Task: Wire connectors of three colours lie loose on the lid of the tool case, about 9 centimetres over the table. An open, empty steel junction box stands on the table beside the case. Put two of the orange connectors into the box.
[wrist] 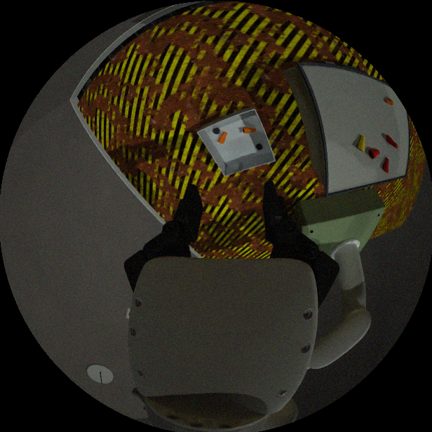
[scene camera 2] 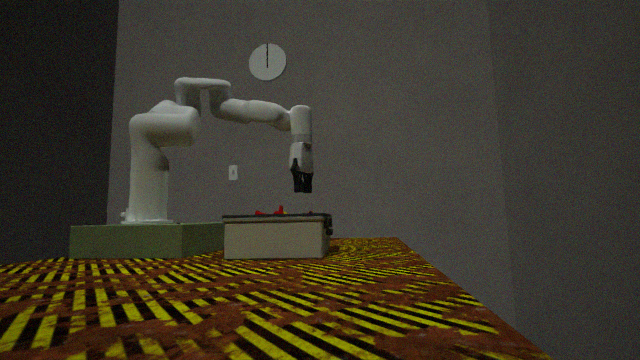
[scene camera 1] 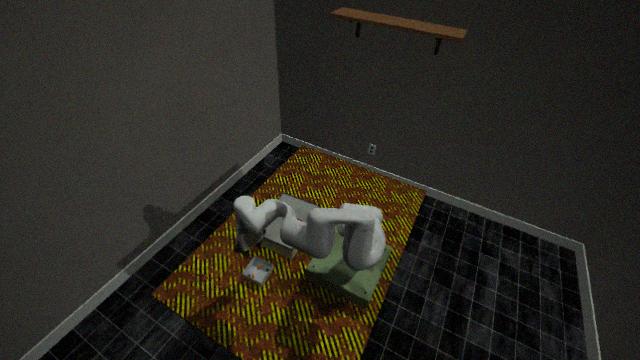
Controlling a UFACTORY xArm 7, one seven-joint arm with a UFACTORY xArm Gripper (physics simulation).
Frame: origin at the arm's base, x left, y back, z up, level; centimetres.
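Seen in the pictures: gripper, fingertip midpoint: [scene camera 2: 303, 192] [scene camera 1: 252, 251]; arm's base, origin of the base link: [scene camera 2: 147, 224].
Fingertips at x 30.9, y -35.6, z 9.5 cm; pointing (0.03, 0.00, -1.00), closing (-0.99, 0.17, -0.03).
Note:
Offsets run from my fingertips to a thing's top centre.
The steel junction box @[dx -0.1, dy +1.0, dz -13.6 cm] [scene camera 1: 263, 282] [wrist: 231, 167] stands open on the table beside the tool case. Two orange connectors lie apart on its floor: one orange connector @[dx +2.6, dy +0.0, dz -16.1 cm] [scene camera 1: 253, 276] [wrist: 222, 137] and another orange connector @[dx -2.5, dy -0.4, dz -16.1 cm] [scene camera 1: 259, 267] [wrist: 249, 130]. The tool case @[dx -27.2, dy -4.3, dz -8.0 cm] [scene camera 1: 281, 248] [scene camera 2: 274, 241] [wrist: 345, 110] carries one more orange connector [wrist: 389, 101], several red connectors, one of them a red connector [wrist: 386, 165], and a yellow connector [wrist: 361, 143] on its lid. My gripper [scene camera 2: 303, 192] [wrist: 231, 194] is open and empty, well above the level of the lid. In scene camera 1 the arm hides its fingers.
The green base block [scene camera 1: 340, 280] [scene camera 2: 125, 241] [wrist: 345, 225] under the arm stands close to the case. The case stands higher than the box. A wooden shelf [scene camera 1: 400, 22] is high on the wall. A clock [scene camera 2: 267, 62] [wrist: 100, 374] hangs on the other wall.

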